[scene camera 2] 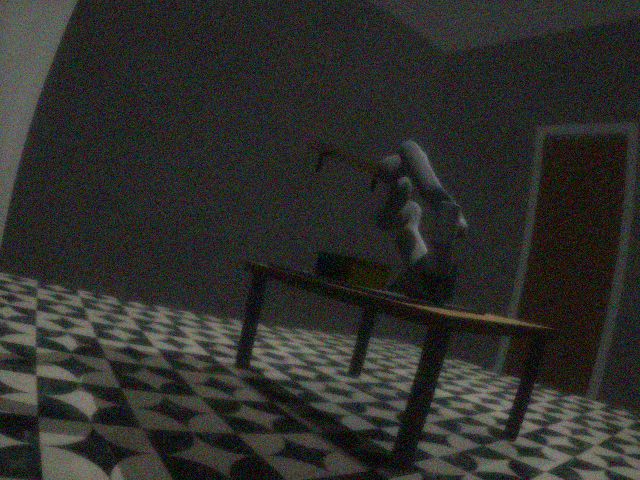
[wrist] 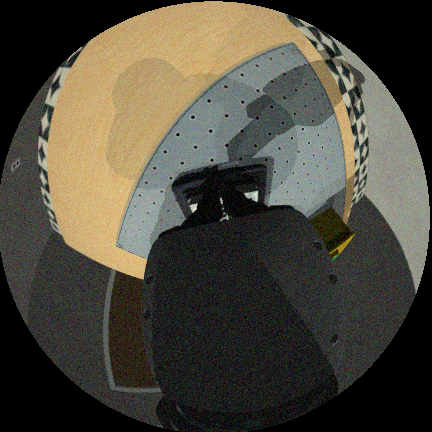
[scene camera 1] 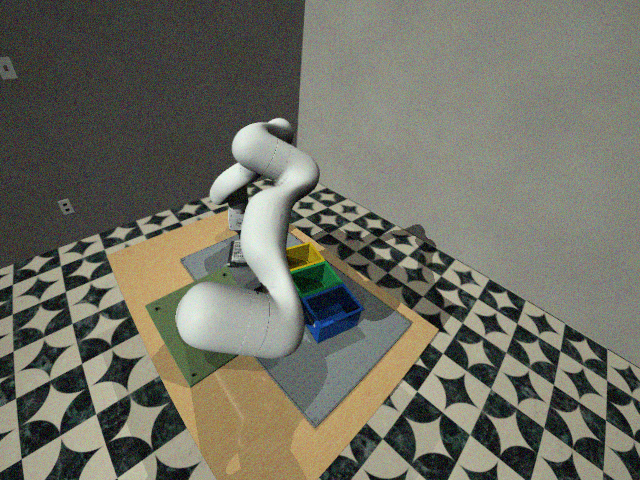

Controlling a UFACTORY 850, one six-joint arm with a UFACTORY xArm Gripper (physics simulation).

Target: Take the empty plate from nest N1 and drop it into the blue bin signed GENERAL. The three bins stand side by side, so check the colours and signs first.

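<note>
My gripper (scene camera 1: 238, 235) (wrist: 216, 182) is shut, its fingertips together and empty, pointing down over a pale, patterned, plate-like object (scene camera 1: 235, 254) with a dark rim on the grey mat. In the wrist view the fingers cover much of this object, and a pale patch (wrist: 251, 195) shows beside them. I cannot read an N1 label or tell the plate from its nest. The blue bin (scene camera 1: 338, 326) is nearest scene camera 1 in the row, with the green bin (scene camera 1: 315, 277) in the middle and the yellow bin (scene camera 1: 306, 257) (wrist: 332, 233) farthest. No GENERAL sign is legible.
The arm (scene camera 1: 268, 232) hides part of the mat (scene camera 1: 320, 408) (wrist: 200, 122). A green board (scene camera 1: 173, 335) lies under the arm's base on the wooden table (scene camera 1: 139, 260) (wrist: 85, 120). Scene camera 2 is dark; the yellow bin (scene camera 2: 371, 273) shows there near the table edge.
</note>
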